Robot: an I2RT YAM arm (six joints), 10 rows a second.
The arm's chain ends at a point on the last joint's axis. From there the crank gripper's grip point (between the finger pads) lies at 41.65 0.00 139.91 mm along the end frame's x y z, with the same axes.
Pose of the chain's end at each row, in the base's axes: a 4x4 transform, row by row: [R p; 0 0 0 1], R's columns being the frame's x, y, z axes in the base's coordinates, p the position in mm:
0.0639 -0.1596 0.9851 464.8; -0.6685 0.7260 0.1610 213.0; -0.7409 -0.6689 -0.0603 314.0; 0 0 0 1
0.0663 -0.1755 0.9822 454.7; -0.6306 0.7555 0.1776 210.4; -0.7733 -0.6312 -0.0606 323.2; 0 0 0 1
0.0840 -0.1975 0.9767 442.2; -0.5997 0.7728 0.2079 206.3; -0.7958 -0.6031 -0.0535 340.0; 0 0 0 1
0.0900 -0.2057 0.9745 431.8; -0.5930 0.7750 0.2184 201.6; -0.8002 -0.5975 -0.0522 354.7; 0 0 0 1
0.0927 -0.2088 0.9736 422.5; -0.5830 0.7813 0.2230 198.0; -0.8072 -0.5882 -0.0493 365.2; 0 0 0 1
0.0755 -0.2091 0.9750 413.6; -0.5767 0.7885 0.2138 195.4; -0.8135 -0.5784 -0.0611 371.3; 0 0 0 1
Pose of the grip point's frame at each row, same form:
0.0639 -0.1596 0.9851 605.3; -0.6685 0.7260 0.1610 207.7; -0.7409 -0.6689 -0.0603 274.7; 0 0 0 1
0.0663 -0.1755 0.9822 594.9; -0.6306 0.7555 0.1776 209.0; -0.7733 -0.6312 -0.0606 282.5; 0 0 0 1
0.0840 -0.1975 0.9767 582.3; -0.5997 0.7728 0.2079 210.4; -0.7958 -0.6031 -0.0535 299.4; 0 0 0 1
0.0900 -0.2057 0.9745 571.9; -0.5930 0.7750 0.2184 207.5; -0.8002 -0.5975 -0.0522 314.1; 0 0 0 1
0.0927 -0.2088 0.9736 562.6; -0.5830 0.7813 0.2230 204.9; -0.8072 -0.5882 -0.0493 324.7; 0 0 0 1
0.0755 -0.2091 0.9750 553.2; -0.5767 0.7885 0.2138 201.3; -0.8135 -0.5784 -0.0611 328.9; 0 0 0 1

